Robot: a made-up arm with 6 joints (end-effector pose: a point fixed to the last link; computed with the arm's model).
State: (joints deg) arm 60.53 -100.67 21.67 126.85 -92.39 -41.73
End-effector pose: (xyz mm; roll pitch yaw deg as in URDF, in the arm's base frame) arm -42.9 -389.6 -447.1 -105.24 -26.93 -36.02
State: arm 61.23 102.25 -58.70 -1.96 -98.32 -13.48
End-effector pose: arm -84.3 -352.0 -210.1 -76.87 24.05 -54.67
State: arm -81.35 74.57 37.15 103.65 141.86 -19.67
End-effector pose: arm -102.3 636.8 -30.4 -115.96 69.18 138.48
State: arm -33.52 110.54 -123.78 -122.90 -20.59 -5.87
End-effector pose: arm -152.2 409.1 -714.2 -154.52 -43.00 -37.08
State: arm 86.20 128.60 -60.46 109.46 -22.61 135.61
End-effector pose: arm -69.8 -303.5 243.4 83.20 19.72 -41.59
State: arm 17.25 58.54 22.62 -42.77 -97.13 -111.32
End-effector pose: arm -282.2 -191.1 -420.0 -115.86 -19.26 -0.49
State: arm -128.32 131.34 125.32 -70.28 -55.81 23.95
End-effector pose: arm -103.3 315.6 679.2 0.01 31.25 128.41
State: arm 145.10 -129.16 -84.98 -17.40 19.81 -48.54
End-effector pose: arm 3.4 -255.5 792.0 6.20 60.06 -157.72
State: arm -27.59 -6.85 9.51 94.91 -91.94 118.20
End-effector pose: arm 270.2 -4.0 -442.4 81.77 7.26 -168.41
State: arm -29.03 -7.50 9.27 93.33 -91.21 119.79
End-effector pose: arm 266.0 6.2 -441.3 82.01 6.42 -169.84
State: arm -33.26 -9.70 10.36 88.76 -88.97 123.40
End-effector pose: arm 256.3 38.1 -449.5 80.03 3.74 -173.52
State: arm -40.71 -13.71 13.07 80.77 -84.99 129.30
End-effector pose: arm 240.3 102.7 -463.9 75.86 -2.53 -178.05
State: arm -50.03 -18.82 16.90 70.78 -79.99 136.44
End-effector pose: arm 221.8 197.0 -469.8 70.86 -12.38 -179.67
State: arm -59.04 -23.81 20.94 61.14 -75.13 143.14
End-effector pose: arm 205.8 298.1 -456.1 65.65 -22.55 -176.40
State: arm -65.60 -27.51 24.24 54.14 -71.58 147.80
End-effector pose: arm 195.9 375.2 -432.6 60.76 -29.34 -170.51
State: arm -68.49 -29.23 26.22 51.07 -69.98 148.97
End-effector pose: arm 192.0 412.5 -421.2 56.96 -31.90 -166.47
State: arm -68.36 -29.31 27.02 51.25 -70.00 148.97
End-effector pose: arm 194.2 416.5 -425.0 56.30 -31.63 -165.74
